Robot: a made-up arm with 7 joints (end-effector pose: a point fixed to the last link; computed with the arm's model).
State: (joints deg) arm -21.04 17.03 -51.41 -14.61 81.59 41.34 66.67
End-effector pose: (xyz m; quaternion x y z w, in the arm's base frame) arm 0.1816 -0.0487 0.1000 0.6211 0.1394 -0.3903 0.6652
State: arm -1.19 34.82 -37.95 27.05 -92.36 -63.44 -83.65
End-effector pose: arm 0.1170 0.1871 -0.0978 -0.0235 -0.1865 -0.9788 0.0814
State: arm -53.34 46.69 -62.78 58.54 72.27 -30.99 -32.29
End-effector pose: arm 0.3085 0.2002 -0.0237 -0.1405 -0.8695 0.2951 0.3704
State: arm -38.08 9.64 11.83 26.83 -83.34 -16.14 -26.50
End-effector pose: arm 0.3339 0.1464 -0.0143 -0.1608 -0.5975 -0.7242 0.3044
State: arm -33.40 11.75 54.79 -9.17 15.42 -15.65 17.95
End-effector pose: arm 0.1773 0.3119 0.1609 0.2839 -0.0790 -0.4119 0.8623
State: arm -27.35 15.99 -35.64 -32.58 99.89 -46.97 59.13
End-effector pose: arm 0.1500 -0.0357 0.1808 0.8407 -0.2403 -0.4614 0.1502
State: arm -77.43 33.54 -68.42 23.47 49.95 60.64 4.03
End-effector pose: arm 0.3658 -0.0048 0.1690 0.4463 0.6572 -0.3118 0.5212
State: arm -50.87 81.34 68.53 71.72 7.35 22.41 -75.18
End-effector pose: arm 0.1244 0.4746 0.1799 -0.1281 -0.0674 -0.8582 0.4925
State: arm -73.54 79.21 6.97 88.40 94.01 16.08 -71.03
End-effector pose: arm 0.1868 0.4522 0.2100 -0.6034 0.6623 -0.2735 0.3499
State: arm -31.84 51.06 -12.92 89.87 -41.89 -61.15 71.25
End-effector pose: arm 0.0723 0.3809 0.0202 0.2071 0.0159 -0.0986 0.9732
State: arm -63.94 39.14 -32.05 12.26 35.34 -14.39 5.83
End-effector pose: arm 0.3431 0.0447 0.2218 0.5935 0.3514 -0.6704 0.2734
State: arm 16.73 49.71 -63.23 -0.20 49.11 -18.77 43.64
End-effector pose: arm 0.0125 0.0655 -0.0532 0.1737 0.3591 -0.9149 0.0618
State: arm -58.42 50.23 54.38 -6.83 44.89 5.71 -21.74
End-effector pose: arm 0.1093 0.3053 0.3690 0.3608 0.2378 -0.3654 0.8245
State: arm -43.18 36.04 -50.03 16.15 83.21 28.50 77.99
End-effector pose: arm 0.2763 0.0346 0.0511 0.8559 0.1652 -0.2351 0.4300
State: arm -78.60 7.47 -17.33 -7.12 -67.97 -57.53 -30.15
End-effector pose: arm 0.2870 -0.0090 0.3236 -0.3950 0.6599 0.6128 0.1820
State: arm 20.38 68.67 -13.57 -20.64 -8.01 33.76 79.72
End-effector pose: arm 0.1664 0.1968 0.0474 0.2168 0.5490 -0.3732 0.7158
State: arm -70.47 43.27 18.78 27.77 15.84 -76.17 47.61
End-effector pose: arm 0.2703 0.2483 0.2812 0.6962 -0.4059 -0.3845 0.4501
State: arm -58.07 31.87 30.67 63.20 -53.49 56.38 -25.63
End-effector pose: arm 0.3281 0.2316 -0.0325 -0.5966 -0.3224 -0.7082 0.1962
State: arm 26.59 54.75 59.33 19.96 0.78 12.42 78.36
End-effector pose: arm 0.0276 0.4023 0.2038 0.2662 0.3347 0.1970 0.8822
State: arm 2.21 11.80 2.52 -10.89 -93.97 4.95 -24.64
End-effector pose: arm 0.2277 0.1216 -0.0210 -0.3428 -0.5619 -0.7311 0.1793
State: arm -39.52 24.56 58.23 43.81 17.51 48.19 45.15
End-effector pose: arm 0.1883 0.3310 -0.0199 -0.4604 0.2490 -0.0985 0.8464
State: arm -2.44 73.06 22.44 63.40 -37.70 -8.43 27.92
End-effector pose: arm 0.0359 0.4585 0.1487 -0.0441 0.2461 -0.2244 0.9419
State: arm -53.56 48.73 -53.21 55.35 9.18 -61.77 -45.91
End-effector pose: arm 0.3186 0.1986 0.0464 -0.1949 -0.5604 0.7551 0.2789
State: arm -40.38 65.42 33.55 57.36 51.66 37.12 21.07
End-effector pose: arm 0.1625 0.4268 0.1941 -0.0969 0.5628 -0.0038 0.8209
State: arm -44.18 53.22 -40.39 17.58 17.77 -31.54 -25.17
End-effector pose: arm 0.3265 0.1191 0.0941 -0.3209 -0.5367 0.7776 0.0661
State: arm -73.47 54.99 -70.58 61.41 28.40 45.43 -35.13
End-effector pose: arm 0.3704 0.2948 0.1551 -0.1957 0.8690 -0.2236 0.3956
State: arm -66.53 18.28 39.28 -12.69 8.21 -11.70 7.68
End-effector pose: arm 0.2283 0.2491 0.3081 0.4552 -0.2965 -0.5290 0.6520
